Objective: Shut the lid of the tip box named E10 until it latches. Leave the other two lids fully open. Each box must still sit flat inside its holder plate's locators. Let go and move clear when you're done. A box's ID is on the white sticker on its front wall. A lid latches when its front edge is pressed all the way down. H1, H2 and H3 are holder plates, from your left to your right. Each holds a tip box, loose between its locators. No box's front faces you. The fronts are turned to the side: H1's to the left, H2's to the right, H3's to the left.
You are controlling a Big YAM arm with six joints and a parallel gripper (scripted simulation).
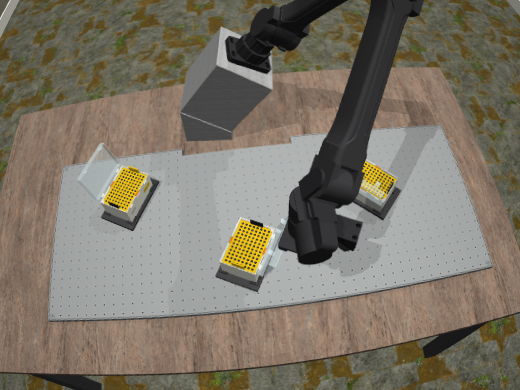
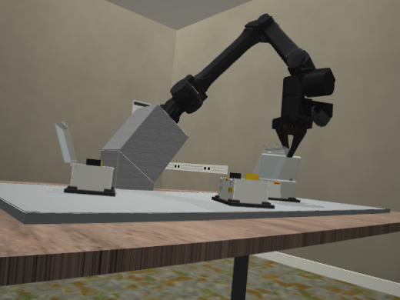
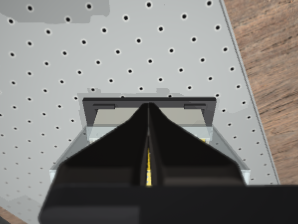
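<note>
Now: the tip rack 6 cm behind my hand, 11 cm to the right of it and 7 cm below it.
</note>
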